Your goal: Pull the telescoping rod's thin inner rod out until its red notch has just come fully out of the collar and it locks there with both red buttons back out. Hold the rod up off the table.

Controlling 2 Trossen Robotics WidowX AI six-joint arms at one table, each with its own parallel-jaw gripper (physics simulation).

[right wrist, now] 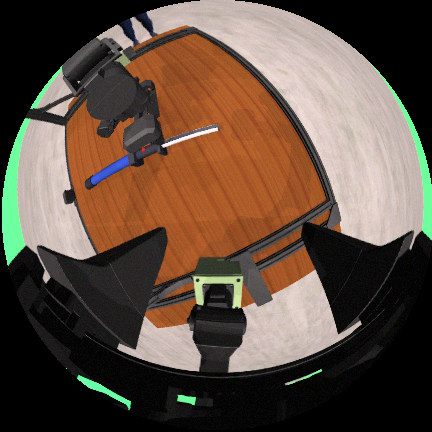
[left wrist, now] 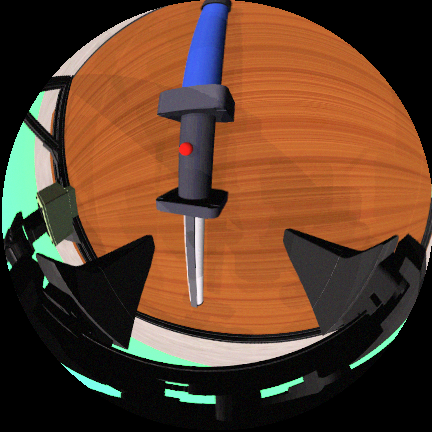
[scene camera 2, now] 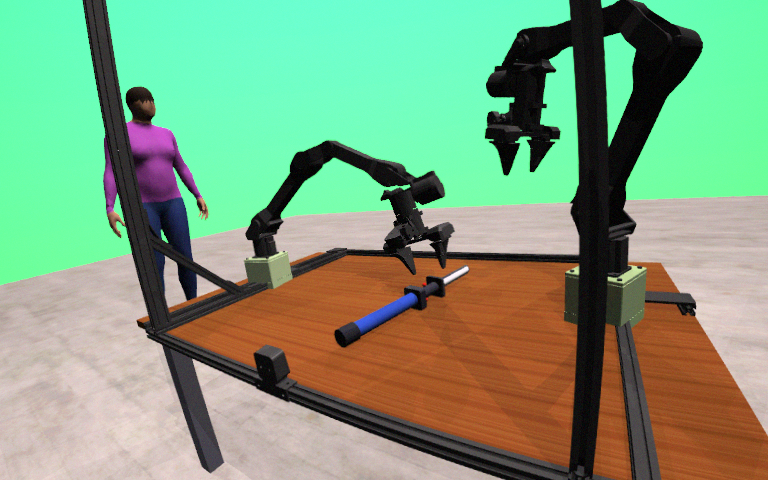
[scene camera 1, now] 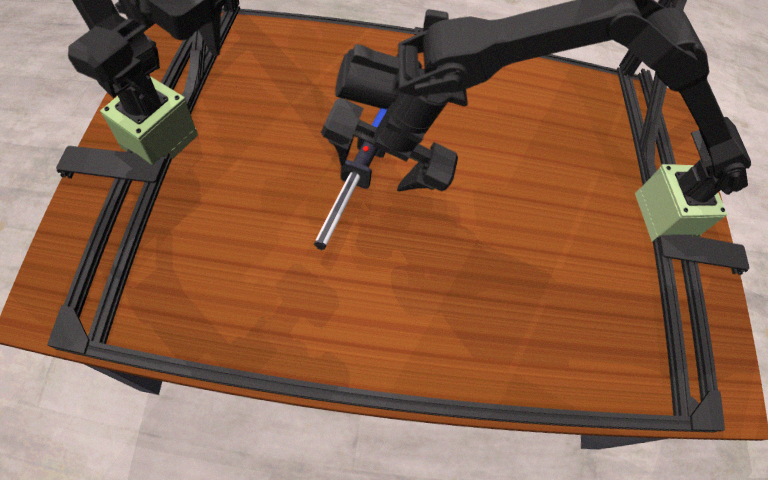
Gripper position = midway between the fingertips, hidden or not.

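The right gripper [scene camera 1: 187, 78] stands open and holds nothing; it also appears in the right wrist view [right wrist: 236, 232] and in scene camera 2 [scene camera 2: 519, 173]. The left gripper [scene camera 1: 370, 176] is visible too, and the right wrist view [right wrist: 159, 128], the left wrist view [left wrist: 219, 239] and scene camera 2 [scene camera 2: 428, 271] show it as well. With the grippers, the scene has a telescoping rod [scene camera 2: 415, 297], which appears again in scene camera 1 [scene camera 1: 361, 163], in the left wrist view [left wrist: 202, 100] and in the right wrist view [right wrist: 136, 158].
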